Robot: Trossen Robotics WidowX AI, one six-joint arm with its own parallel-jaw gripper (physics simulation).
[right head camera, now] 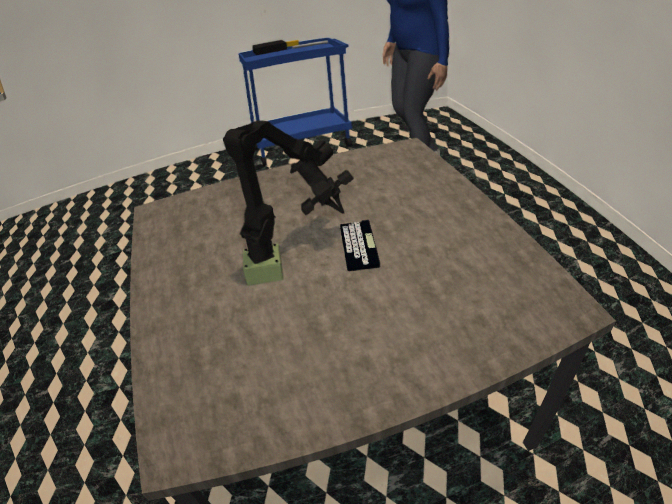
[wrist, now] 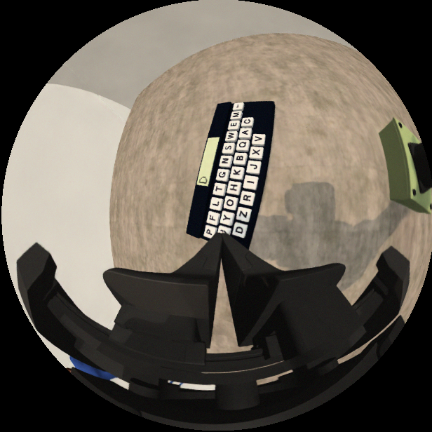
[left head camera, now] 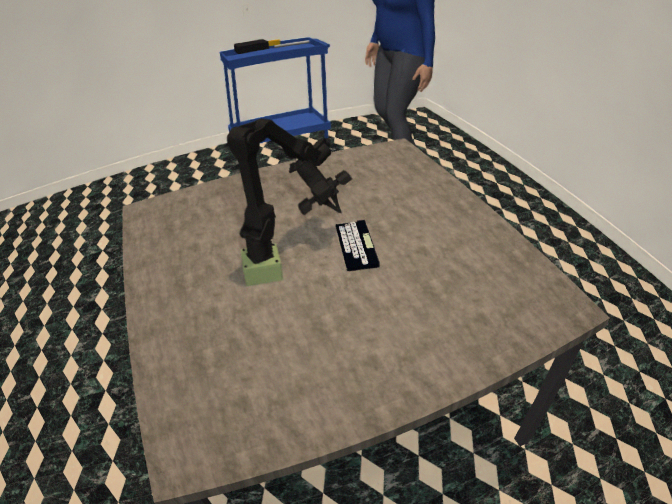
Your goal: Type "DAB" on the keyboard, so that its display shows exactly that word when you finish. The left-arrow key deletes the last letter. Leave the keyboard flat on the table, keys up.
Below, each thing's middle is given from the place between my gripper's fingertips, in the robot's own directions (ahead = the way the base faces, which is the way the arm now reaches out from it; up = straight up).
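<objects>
My gripper, measured from the dark keyboard (right head camera: 360, 232), is 7 cm above it and 9 cm to the left of it.
</objects>
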